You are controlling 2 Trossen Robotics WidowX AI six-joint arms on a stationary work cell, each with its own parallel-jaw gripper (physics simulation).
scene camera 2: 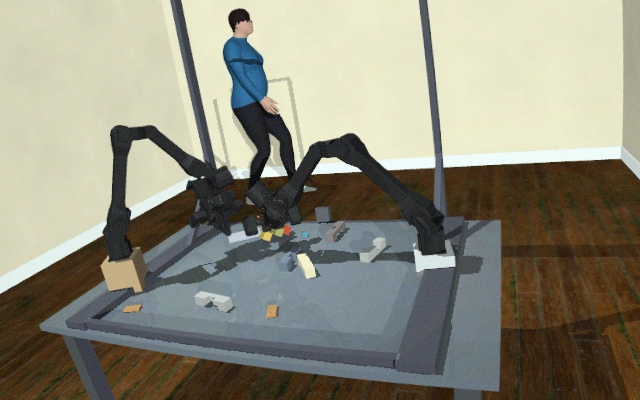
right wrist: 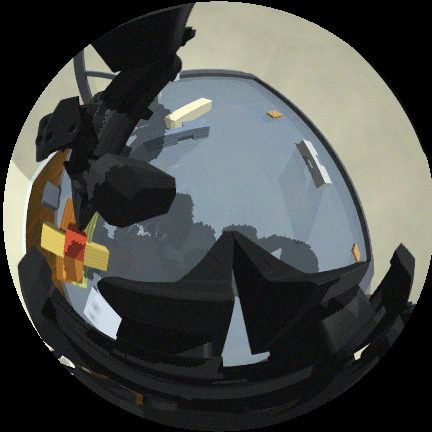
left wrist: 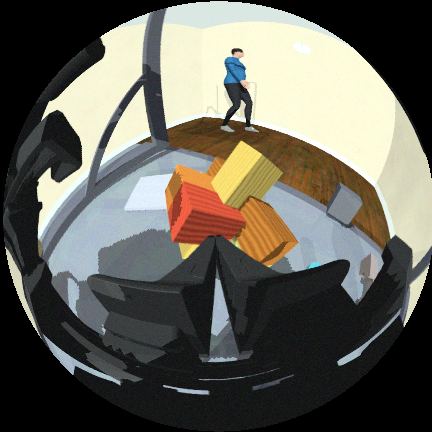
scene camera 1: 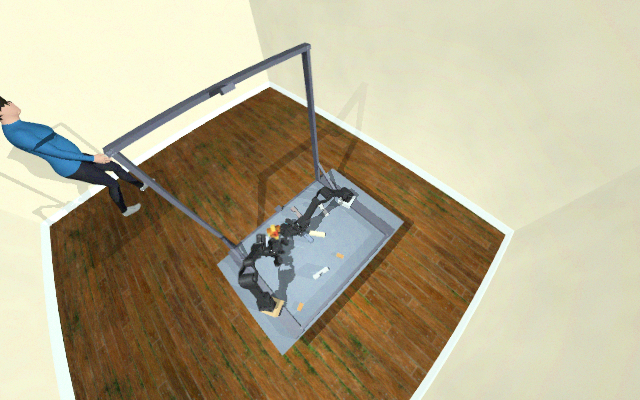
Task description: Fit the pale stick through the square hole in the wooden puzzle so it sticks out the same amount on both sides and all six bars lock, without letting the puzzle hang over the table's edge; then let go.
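Frame: origin at the left arm's base, x ahead, y left, z up, level; millimetres.
Seen in the pictures: left gripper, fingertip midpoint: [right wrist: 80,228] [left wrist: 214,241] [scene camera 1: 278,233]; right gripper, fingertip midpoint: [scene camera 2: 229,235] [right wrist: 229,236] [scene camera 1: 284,252]; left arm's base, link origin: [scene camera 2: 433,249] [scene camera 1: 346,198]; right arm's base, link origin: [scene camera 2: 120,256] [scene camera 1: 270,305].
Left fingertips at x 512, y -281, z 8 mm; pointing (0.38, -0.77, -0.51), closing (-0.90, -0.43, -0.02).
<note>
Pixels of each thing's top centre, then the offset from my left fingertips to it.
- pale stick, top centre: [right wrist: 189,106] [scene camera 2: 305,261] [scene camera 1: 317,233] dx -154, dy +232, dz -30 mm
- blue-grey notched bar, top centre: [right wrist: 174,127] [scene camera 2: 289,254] dx -98, dy +178, dz -30 mm
- white notched bar, top centre: [right wrist: 317,159] [scene camera 2: 212,296] dx +72, dy +404, dz -30 mm
- cyan disc, top centre: [scene camera 2: 305,233] dx -110, dy -26, dz -50 mm
- white plate, top centre: [left wrist: 162,187] [right wrist: 111,326] [scene camera 2: 244,234] dx +125, dy -81, dz -52 mm
The wooden puzzle [scene camera 1: 273,231] [left wrist: 205,215] [right wrist: 75,245], of red, orange and yellow bars, stands near the table's far edge in scene camera 2, partly hidden there by my left gripper. My left gripper [scene camera 1: 282,230] [scene camera 2: 270,222] [left wrist: 214,241] is shut and empty. Its tips are at the puzzle's red bar; I cannot tell whether they touch it. The pale stick [scene camera 1: 317,233] [scene camera 2: 306,265] [right wrist: 190,112] lies on the table, apart from the puzzle; it does not show in the left wrist view. My right gripper [scene camera 1: 277,262] [scene camera 2: 228,232] [right wrist: 229,236] is shut and empty above the table, beside the puzzle.
A blue-grey notched bar [scene camera 2: 287,262] [right wrist: 192,134] lies beside the stick. A white notched bar [scene camera 2: 213,301] [right wrist: 315,165], a grey one [scene camera 2: 372,250] and a mauve one [scene camera 2: 335,231] lie farther off. A cyan disc [scene camera 2: 305,234] and a white plate [left wrist: 147,192] are near the puzzle.
</note>
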